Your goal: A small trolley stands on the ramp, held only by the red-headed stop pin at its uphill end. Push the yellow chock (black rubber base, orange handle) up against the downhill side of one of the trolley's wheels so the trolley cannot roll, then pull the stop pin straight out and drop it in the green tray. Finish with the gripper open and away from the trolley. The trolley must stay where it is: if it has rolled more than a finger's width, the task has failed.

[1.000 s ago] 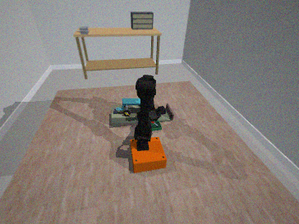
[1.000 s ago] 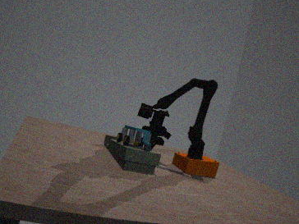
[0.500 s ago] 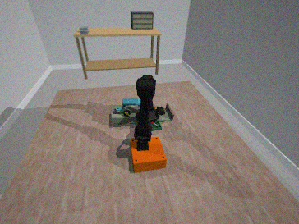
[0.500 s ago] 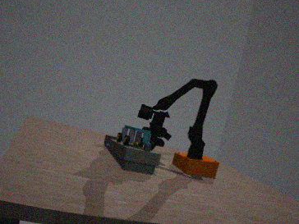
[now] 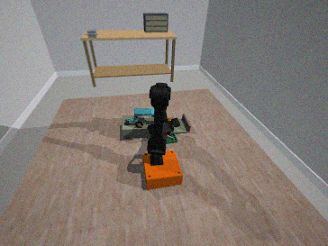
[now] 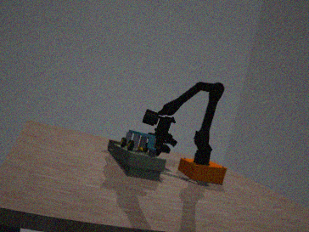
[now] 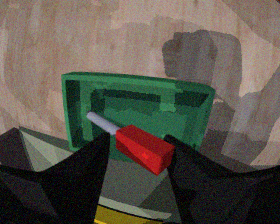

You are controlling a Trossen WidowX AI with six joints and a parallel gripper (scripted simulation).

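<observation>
My gripper tip is now 1 cm to the left of the red-headed stop pin. From my gripper tip the other things lie so: green tray (1 cm to the right, 4 cm below); yellow chock (6 cm ahead, 5 cm above); grey-green ramp (11 cm ahead, 11 cm to the left, 1 cm above).
</observation>
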